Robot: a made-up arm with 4 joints. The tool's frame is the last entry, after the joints. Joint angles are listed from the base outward. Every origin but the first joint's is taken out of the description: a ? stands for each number. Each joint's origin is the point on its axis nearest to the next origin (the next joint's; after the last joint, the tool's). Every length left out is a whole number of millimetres.
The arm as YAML. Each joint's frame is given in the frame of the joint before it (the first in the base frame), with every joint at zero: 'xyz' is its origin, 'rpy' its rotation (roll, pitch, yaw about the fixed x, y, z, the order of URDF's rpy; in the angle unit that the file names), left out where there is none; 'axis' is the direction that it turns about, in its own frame. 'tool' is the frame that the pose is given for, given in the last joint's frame.
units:
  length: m
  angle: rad
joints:
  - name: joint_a
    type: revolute
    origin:
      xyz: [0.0, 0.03, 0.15]
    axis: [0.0, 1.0, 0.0]
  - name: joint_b
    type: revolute
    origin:
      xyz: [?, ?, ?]
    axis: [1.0, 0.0, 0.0]
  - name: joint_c
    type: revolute
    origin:
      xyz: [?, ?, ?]
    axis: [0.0, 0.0, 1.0]
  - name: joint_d
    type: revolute
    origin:
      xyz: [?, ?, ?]
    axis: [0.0, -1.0, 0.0]
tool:
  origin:
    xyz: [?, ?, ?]
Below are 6 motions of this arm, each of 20 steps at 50 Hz.
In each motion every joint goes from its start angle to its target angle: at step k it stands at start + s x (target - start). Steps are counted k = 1, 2, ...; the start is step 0. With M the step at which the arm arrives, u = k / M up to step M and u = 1 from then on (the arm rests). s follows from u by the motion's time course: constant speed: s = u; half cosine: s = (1 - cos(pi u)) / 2; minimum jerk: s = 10 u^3 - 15 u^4 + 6 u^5.
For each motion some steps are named. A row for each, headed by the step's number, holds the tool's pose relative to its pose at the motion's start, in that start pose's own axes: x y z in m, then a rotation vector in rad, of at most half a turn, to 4 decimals.
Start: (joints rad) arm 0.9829 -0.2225 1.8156 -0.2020
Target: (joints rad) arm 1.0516 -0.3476 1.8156 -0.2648
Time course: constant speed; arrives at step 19
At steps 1, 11, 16, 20:
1: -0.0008 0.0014 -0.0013 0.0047 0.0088 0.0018
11: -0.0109 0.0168 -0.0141 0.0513 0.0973 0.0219
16: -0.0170 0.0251 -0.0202 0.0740 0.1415 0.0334
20: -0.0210 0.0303 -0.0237 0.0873 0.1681 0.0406

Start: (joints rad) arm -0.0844 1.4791 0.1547 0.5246
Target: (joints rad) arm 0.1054 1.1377 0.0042 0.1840
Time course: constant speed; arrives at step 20
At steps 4, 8, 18, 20:
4: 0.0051 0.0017 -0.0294 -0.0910 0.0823 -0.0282
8: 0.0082 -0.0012 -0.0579 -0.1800 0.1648 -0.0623
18: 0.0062 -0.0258 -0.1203 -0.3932 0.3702 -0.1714
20: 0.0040 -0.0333 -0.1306 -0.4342 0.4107 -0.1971

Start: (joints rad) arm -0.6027 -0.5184 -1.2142 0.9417
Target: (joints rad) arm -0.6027 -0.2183 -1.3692 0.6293
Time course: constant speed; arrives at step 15
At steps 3, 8, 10, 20:
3: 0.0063 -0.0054 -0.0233 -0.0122 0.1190 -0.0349
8: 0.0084 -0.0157 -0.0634 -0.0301 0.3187 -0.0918
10: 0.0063 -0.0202 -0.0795 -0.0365 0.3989 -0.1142
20: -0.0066 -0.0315 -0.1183 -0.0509 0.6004 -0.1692

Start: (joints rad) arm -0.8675 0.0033 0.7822 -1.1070
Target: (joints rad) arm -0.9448 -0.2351 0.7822 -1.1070
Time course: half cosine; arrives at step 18
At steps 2, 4, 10, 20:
2: 0.0017 -0.0027 -0.0022 -0.0030 0.0034 -0.0060
4: 0.0066 -0.0107 -0.0084 -0.0116 0.0132 -0.0234
10: 0.0296 -0.0560 -0.0410 -0.0560 0.0665 -0.1186
20: 0.0453 -0.0982 -0.0678 -0.0919 0.1134 -0.2037

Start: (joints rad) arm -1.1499 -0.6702 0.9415 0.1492
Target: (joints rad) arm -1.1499 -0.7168 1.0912 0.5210
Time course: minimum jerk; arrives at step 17
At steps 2, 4, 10, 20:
2: -0.0006 0.0005 0.0012 -0.0001 -0.0045 0.0021
4: -0.0040 0.0033 0.0077 -0.0002 -0.0296 0.0135
10: -0.0361 0.0222 0.0557 0.0104 -0.2201 0.1002
20: -0.0598 0.0303 0.0818 0.0261 -0.3314 0.1501

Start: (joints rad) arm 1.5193 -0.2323 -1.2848 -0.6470
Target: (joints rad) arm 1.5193 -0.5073 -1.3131 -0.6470
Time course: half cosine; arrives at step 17
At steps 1, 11, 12, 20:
1: 0.0002 -0.0003 0.0007 -0.0004 -0.0022 -0.0006
11: 0.0145 -0.0201 0.0645 -0.0309 -0.1913 -0.0489
12: 0.0153 -0.0221 0.0717 -0.0341 -0.2121 -0.0540
20: 0.0165 -0.0271 0.0900 -0.0420 -0.2649 -0.0670

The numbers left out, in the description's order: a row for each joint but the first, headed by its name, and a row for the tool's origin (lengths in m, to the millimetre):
joint_b: -0.43 0.0 -0.08
joint_c: 0.0 0.06 -0.18
joint_d: 0.01 0.06 0.0
tool: 0.27 0.0 0.08

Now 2 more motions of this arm.
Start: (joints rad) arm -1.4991 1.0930 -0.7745 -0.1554
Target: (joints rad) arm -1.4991 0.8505 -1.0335 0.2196
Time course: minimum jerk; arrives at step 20
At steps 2, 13, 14, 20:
2: 0.0000 -0.0009 0.0011 -0.0011 -0.0047 -0.0024
13: -0.0241 -0.0608 0.0994 -0.1177 -0.4279 -0.2003
14: -0.0291 -0.0647 0.1082 -0.1305 -0.4693 -0.2176
20: -0.0418 -0.0723 0.1270 -0.1605 -0.5633 -0.2558

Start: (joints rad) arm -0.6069 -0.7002 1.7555 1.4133
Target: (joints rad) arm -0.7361 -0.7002 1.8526 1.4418
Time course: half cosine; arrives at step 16
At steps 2, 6, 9, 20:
2: -0.0017 -0.0005 -0.0012 -0.0001 -0.0004 0.0037
6: -0.0136 -0.0042 -0.0100 -0.0003 -0.0027 0.0302
9: -0.0263 -0.0088 -0.0192 -0.0004 -0.0045 0.0583
20: -0.0438 -0.0163 -0.0316 -0.0001 -0.0056 0.0971

